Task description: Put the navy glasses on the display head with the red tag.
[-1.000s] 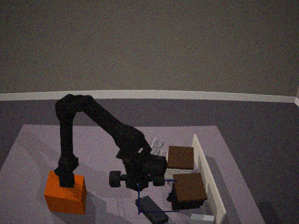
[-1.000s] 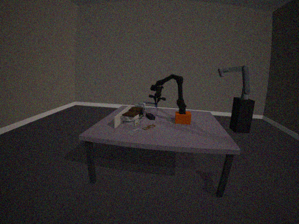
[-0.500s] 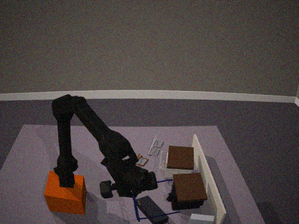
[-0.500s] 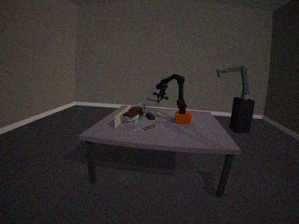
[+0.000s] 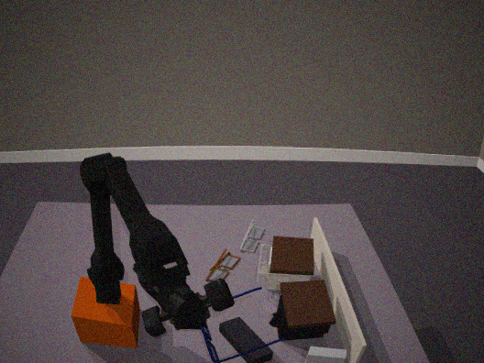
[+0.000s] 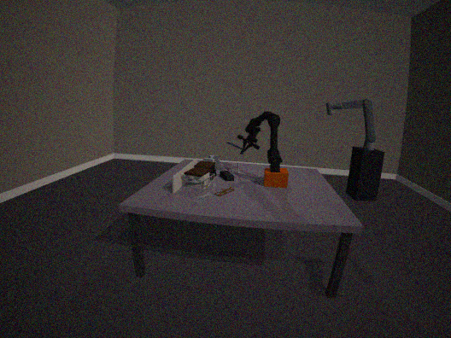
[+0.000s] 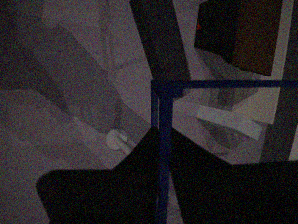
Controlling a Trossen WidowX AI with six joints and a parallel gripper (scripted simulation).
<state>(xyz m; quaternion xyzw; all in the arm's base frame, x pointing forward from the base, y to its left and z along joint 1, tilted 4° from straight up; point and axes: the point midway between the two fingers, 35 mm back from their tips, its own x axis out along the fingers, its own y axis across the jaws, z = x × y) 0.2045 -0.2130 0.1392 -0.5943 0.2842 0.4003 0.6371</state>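
The dark flat object lies 110 mm ahead of my gripper tip, 90 mm to the left of it and 170 mm below it. Round my gripper tip: pale upright panel 390 mm ahead, 230 mm to the left, 140 mm below.
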